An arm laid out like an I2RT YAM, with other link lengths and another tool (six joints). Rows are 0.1 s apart.
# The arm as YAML. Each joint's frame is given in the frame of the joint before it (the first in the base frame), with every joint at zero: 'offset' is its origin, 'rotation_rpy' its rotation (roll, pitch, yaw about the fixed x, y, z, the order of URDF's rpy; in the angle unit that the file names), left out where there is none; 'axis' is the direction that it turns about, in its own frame. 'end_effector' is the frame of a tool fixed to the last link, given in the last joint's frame.
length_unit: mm
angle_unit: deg
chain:
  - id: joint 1
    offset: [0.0, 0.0, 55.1]
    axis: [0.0, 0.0, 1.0]
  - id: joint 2
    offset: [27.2, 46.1, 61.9]
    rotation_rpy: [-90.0, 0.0, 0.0]
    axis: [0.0, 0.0, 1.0]
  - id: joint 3
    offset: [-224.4, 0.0, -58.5]
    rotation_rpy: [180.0, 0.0, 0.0]
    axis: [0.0, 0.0, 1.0]
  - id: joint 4
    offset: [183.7, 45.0, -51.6]
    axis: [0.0, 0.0, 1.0]
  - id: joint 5
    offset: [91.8, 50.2, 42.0]
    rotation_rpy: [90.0, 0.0, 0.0]
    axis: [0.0, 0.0, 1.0]
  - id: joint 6
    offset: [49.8, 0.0, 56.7]
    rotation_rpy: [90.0, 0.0, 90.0]
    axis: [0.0, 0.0, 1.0]
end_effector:
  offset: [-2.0, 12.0, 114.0]
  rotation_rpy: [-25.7, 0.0, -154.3]
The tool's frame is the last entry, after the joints.
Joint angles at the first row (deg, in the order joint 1, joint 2, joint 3, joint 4, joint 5, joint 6):
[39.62 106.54 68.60 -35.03 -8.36 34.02]
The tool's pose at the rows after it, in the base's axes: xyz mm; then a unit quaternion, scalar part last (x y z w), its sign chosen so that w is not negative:
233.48, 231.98, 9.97, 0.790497, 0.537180, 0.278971, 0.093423
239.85, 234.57, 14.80, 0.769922, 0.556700, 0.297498, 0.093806
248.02, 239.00, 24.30, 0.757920, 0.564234, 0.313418, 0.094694
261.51, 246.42, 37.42, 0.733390, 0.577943, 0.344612, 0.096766
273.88, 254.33, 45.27, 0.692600, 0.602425, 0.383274, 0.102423
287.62, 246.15, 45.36, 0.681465, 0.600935, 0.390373, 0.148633
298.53, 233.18, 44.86, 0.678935, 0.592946, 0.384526, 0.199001
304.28, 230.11, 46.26, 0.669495, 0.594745, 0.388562, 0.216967
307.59, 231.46, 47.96, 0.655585, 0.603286, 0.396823, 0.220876
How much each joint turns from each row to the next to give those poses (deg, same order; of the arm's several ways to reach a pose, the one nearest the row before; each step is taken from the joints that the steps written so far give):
[0.00 0.00 0.02 1.16 -0.28 -1.73]
[-0.27 -0.02 1.16 0.09 -0.03 -3.71]
[-0.21 0.00 2.55 -1.11 0.05 -1.95]
[-0.33 0.00 2.98 -0.07 0.02 -3.69]
[0.00 0.00 0.85 2.60 0.20 -5.66]
[0.00 0.02 -0.02 1.20 5.20 -1.29]
[-0.03 0.00 0.00 0.02 5.88 -0.02]
[-0.02 0.00 0.00 0.68 1.96 -1.21]
[0.00 0.00 0.00 0.90 0.22 -2.01]

